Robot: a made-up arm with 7 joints.
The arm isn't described. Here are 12 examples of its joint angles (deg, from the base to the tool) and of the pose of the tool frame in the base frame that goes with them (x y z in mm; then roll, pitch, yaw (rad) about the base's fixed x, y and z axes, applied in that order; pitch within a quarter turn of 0, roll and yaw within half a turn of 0).
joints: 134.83 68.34 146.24 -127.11 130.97 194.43 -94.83
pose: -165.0 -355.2 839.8 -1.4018 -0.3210 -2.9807
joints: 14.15 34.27 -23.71 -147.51 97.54 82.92 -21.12
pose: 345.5 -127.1 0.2 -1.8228 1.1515 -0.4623
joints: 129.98 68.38 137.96 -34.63 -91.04 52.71 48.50
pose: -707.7 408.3 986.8 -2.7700 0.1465 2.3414
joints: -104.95 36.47 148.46 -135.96 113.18 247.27 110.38
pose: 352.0 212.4 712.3 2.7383 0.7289 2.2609
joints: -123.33 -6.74 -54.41 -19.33 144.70 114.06 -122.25
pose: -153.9 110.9 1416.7 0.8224 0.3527 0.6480
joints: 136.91 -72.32 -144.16 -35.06 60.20 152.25 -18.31
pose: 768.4 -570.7 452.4 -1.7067 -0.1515 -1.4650
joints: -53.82 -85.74 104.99 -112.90 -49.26 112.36 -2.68
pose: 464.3 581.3 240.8 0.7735 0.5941 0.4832
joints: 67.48 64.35 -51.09 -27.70 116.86 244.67 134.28
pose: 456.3 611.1 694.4 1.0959 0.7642 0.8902
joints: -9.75 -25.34 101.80 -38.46 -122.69 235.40 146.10
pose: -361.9 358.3 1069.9 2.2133 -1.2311 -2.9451
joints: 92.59 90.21 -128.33 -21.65 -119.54 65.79 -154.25
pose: 81.7 980.3 593.8 1.2968 -0.0544 -1.2859
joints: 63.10 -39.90 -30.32 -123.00 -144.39 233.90 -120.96
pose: 344.6 161.0 828.0 -2.1060 0.5265 -0.3739
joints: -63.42 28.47 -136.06 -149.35 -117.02 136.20 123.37
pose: -504.8 153.1 411.7 1.5291 -1.1197 -2.6411
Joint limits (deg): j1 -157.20..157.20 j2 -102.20..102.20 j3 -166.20..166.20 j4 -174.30..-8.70 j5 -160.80..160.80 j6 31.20..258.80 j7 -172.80..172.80
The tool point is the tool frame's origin. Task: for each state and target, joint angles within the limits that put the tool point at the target. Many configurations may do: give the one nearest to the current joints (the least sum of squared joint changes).
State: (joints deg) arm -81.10 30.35 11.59 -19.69 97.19 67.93 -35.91
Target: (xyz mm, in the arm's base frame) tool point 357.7 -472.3 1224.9
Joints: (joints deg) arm -62.57 30.38 15.14 -15.97 94.13 49.89 -35.91
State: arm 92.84 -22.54 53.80 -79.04 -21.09 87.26 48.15
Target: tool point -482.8 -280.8 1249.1
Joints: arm 92.56 -33.36 65.41 -53.48 -20.96 94.89 48.15
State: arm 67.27 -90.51 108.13 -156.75 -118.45 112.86 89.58
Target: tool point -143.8 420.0 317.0
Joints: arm 66.13 -90.99 108.17 -166.72 -119.22 114.58 89.58
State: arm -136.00 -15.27 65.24 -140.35 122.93 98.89 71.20
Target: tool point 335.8 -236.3 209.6
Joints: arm -95.65 -21.58 80.99 -161.79 128.89 121.26 71.20
